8 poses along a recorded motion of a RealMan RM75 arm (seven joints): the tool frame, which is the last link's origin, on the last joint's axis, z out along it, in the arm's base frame.
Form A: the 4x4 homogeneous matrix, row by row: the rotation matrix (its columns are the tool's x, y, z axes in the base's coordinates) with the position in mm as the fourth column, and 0 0 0 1 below. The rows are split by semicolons.
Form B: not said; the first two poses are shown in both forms.
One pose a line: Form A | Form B
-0.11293 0.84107 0.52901 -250.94; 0.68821 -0.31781 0.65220 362.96; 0.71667 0.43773 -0.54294 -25.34; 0 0 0 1 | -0.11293 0.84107 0.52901 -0.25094; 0.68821 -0.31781 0.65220 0.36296; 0.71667 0.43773 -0.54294 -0.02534; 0 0 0 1
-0.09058 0.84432 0.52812 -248.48; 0.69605 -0.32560 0.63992 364.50; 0.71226 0.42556 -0.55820 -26.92; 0 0 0 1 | -0.09058 0.84432 0.52812 -0.24848; 0.69605 -0.32560 0.63992 0.36450; 0.71226 0.42556 -0.55820 -0.02692; 0 0 0 1
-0.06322 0.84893 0.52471 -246.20; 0.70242 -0.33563 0.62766 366.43; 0.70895 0.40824 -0.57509 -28.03; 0 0 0 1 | -0.06322 0.84893 0.52471 -0.24620; 0.70242 -0.33563 0.62766 0.36643; 0.70895 0.40824 -0.57509 -0.02803; 0 0 0 1
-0.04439 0.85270 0.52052 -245.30; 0.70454 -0.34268 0.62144 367.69; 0.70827 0.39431 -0.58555 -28.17; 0 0 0 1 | -0.04439 0.85270 0.52052 -0.24530; 0.70454 -0.34268 0.62144 0.36769; 0.70827 0.39431 -0.58555 -0.02817; 0 0 0 1
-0.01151 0.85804 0.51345 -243.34; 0.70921 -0.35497 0.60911 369.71; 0.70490 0.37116 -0.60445 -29.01; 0 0 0 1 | -0.01151 0.85804 0.51345 -0.24334; 0.70921 -0.35497 0.60911 0.36971; 0.70490 0.37116 -0.60445 -0.02901; 0 0 0 1
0.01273 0.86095 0.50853 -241.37; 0.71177 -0.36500 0.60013 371.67; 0.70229 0.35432 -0.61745 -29.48; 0 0 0 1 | 0.01273 0.86095 0.50853 -0.24137; 0.71177 -0.36500 0.60013 0.37167; 0.70229 0.35432 -0.61745 -0.02948; 0 0 0 1
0.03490 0.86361 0.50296 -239.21; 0.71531 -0.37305 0.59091 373.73; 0.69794 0.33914 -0.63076 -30.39; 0 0 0 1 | 0.03490 0.86361 0.50296 -0.23921; 0.71531 -0.37305 0.59091 0.37373; 0.69794 0.33914 -0.63076 -0.03039; 0 0 0 1
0.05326 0.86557 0.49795 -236.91; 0.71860 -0.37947 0.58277 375.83; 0.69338 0.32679 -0.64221 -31.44; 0 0 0 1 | 0.05326 0.86557 0.49795 -0.23691; 0.71860 -0.37947 0.58277 0.37583; 0.69338 0.32679 -0.64221 -0.03144; 0 0 0 1
